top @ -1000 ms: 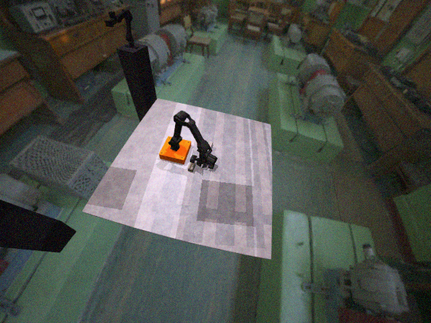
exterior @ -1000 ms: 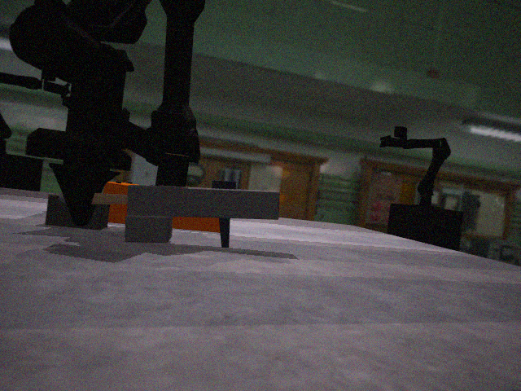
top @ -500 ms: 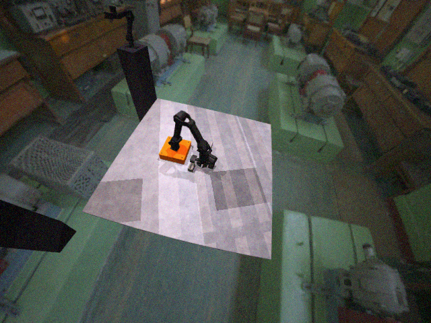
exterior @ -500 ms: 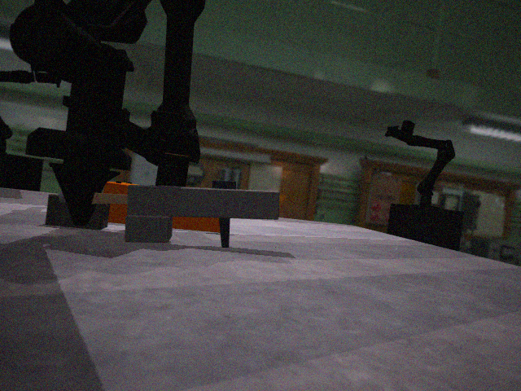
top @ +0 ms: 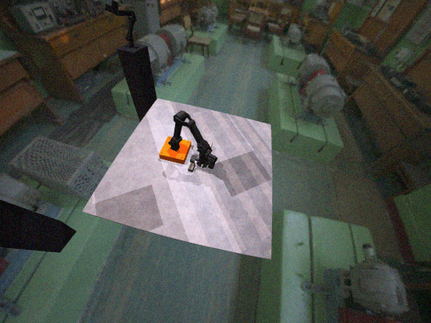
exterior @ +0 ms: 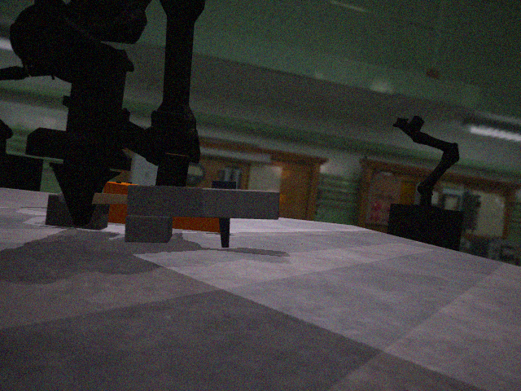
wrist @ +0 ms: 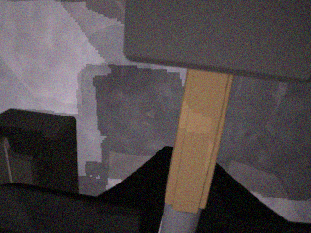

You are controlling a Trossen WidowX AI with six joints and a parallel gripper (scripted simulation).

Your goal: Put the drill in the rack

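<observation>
The tan drill is 40 mm to the left of my gripper tip and 40 mm above it. From my gripper tip the other things lie so: grey rack: 70 mm behind, 40 mm to the right, 10 mm above; dark key: 170 mm to the left, 40 mm above, 20 mm behind.
</observation>
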